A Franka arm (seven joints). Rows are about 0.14 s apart.
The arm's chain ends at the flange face. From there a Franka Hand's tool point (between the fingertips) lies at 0.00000 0.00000 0.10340 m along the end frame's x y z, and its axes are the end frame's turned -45 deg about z.
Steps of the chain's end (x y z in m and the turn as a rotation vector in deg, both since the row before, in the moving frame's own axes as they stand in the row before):
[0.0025, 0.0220, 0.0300, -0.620, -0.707, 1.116]
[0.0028, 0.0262, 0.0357, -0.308, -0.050, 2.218]
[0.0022, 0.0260, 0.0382, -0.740, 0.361, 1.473]
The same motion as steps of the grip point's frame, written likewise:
[-0.0155, 0.0172, 0.0300, 0.062, -0.938, 1.116]
[-0.0170, 0.0208, 0.0357, -0.182, -0.253, 2.218]
[-0.0173, 0.0213, 0.0382, -0.779, -0.268, 1.473]

